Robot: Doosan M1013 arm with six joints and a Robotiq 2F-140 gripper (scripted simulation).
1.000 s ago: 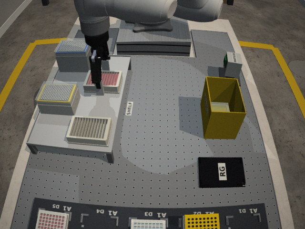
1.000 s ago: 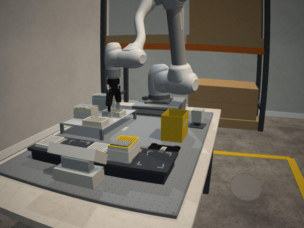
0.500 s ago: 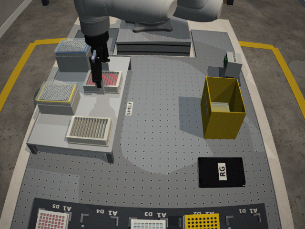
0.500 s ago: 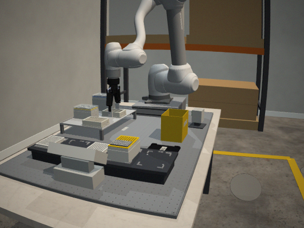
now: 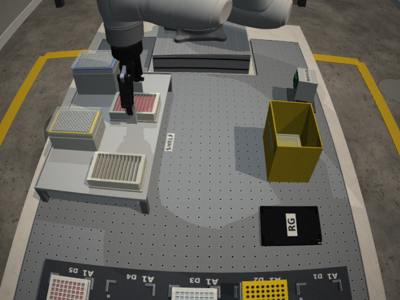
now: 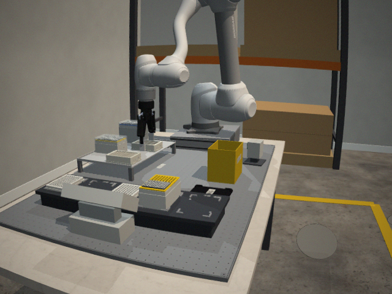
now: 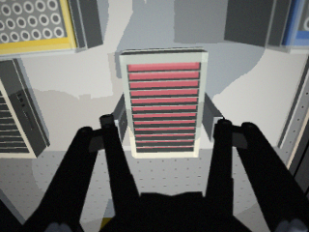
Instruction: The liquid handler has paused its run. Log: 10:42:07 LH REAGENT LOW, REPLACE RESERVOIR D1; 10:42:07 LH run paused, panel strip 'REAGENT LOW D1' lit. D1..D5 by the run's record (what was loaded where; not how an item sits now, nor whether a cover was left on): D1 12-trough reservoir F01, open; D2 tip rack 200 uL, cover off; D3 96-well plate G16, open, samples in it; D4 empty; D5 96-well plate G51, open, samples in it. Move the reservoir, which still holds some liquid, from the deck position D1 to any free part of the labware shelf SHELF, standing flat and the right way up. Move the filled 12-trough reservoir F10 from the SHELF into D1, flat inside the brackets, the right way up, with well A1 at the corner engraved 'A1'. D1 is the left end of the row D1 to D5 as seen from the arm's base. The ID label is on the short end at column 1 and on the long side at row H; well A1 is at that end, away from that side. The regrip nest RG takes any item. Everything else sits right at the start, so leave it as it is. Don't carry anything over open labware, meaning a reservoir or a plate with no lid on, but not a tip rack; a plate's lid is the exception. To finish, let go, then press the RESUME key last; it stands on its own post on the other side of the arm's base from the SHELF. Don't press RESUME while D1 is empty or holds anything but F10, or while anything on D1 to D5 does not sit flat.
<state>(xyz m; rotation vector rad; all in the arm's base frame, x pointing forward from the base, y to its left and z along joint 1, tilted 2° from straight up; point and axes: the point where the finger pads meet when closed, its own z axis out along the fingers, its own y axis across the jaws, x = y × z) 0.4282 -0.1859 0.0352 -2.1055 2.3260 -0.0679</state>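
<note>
My hand is 7 cm to the left of the shelf, 5 cm short of it and 3 cm above it. Round my hand: pale 12-trough reservoir 21 cm ahead, 2 cm to the right, 2 cm below; blue-topped box 13 cm behind, 12 cm to the right, 4 cm above; cream 12-trough reservoir 2 cm below.
</note>
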